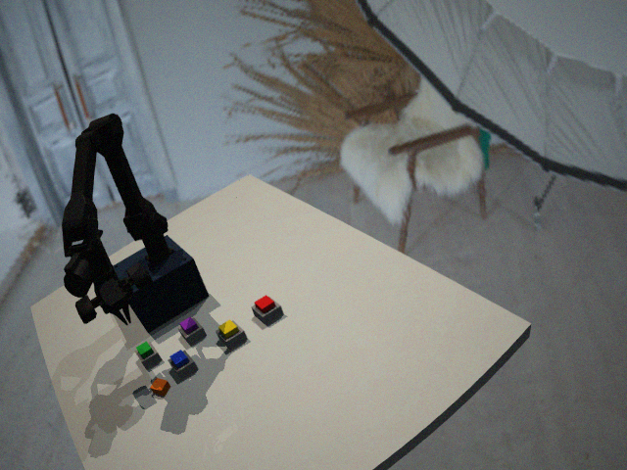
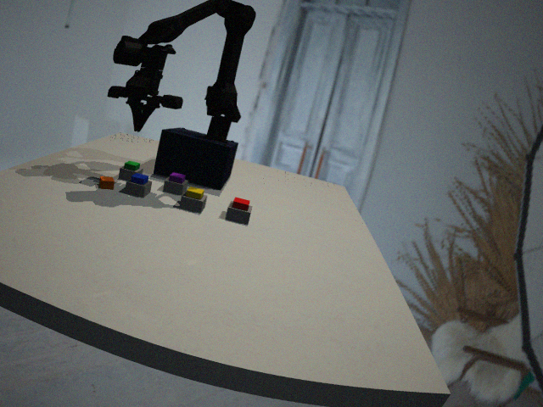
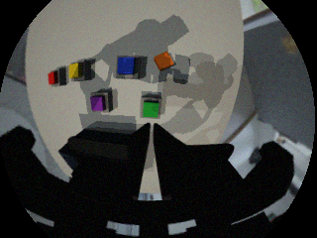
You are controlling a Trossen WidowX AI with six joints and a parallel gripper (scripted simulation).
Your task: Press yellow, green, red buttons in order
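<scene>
The red button lies 140 mm ahead of my gripper tip, 270 mm to the left of it and 90 mm below it. From my gripper tip the other things lie so: green button: 90 mm below; orange block: 100 mm ahead, 40 mm to the right, 110 mm below; blue button: 90 mm ahead, 40 mm to the left, 90 mm below.
</scene>
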